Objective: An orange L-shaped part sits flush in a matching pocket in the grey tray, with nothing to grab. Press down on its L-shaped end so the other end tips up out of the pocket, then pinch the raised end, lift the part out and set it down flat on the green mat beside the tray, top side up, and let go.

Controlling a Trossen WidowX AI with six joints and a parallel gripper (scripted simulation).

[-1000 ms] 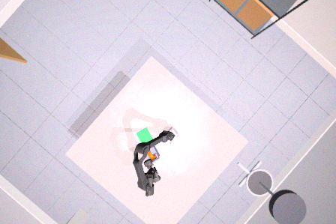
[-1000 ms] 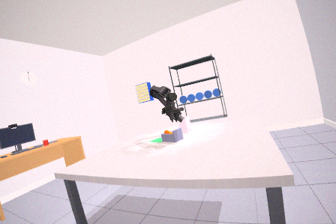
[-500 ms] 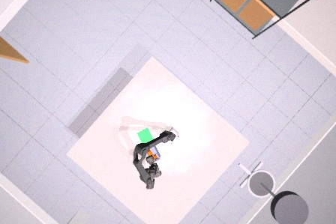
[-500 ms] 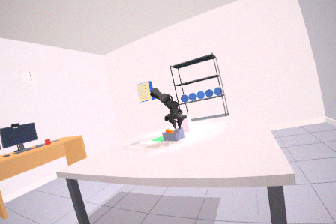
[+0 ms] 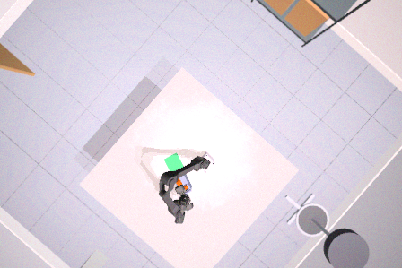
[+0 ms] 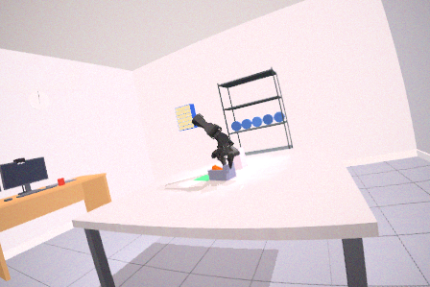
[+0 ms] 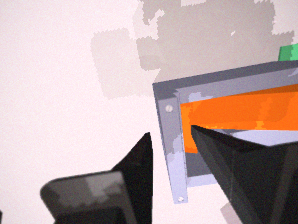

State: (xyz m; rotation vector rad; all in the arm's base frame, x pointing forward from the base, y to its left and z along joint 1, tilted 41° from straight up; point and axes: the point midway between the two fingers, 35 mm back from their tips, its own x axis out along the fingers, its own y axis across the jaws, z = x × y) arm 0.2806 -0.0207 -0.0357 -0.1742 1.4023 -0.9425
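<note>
Right now the orange L-shaped part is 40 mm to the right of my gripper tip, 20 mm below it and 20 mm behind it. Round my gripper tip: green mat 200 mm to the right, 110 mm behind, 80 mm below.
</note>
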